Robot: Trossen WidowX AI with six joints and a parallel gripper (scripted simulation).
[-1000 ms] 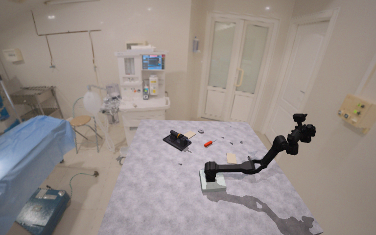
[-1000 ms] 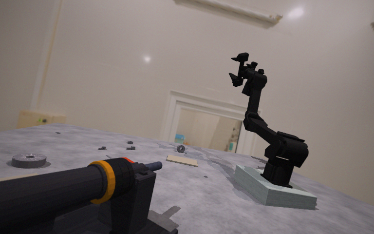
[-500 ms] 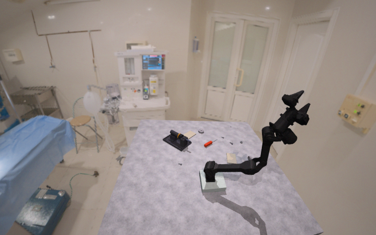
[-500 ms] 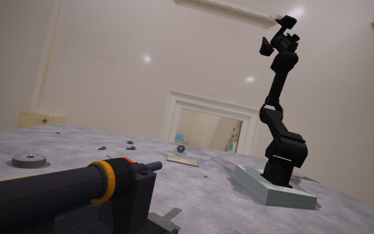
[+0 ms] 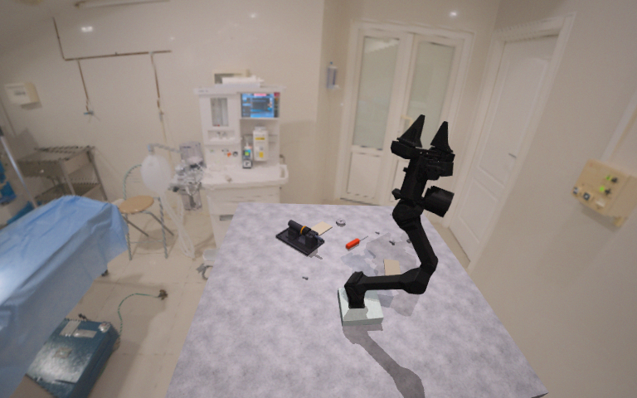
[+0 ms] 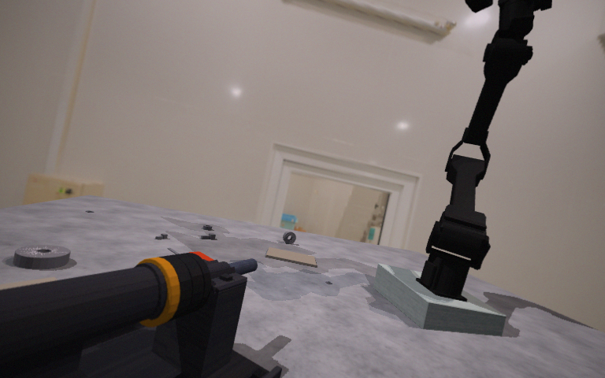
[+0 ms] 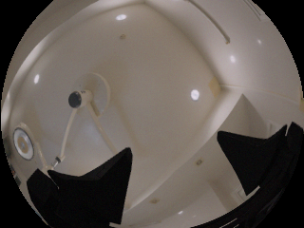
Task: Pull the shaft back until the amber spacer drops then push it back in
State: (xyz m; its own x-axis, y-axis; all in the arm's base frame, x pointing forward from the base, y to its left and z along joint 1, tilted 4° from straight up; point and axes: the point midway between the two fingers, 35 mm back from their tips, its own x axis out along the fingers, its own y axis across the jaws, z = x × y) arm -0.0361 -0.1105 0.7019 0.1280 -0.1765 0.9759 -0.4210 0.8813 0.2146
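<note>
Right now my gripper tip is 700 mm above the shaft, 470 mm short of it and 270 mm to the right of it. Round my gripper tip: red-handled tool: 780 mm below, 520 mm ahead; amber spacer: 700 mm below, 500 mm ahead, 310 mm to the left; grey ring: 770 mm below, 700 mm ahead, 90 mm to the left.
</note>
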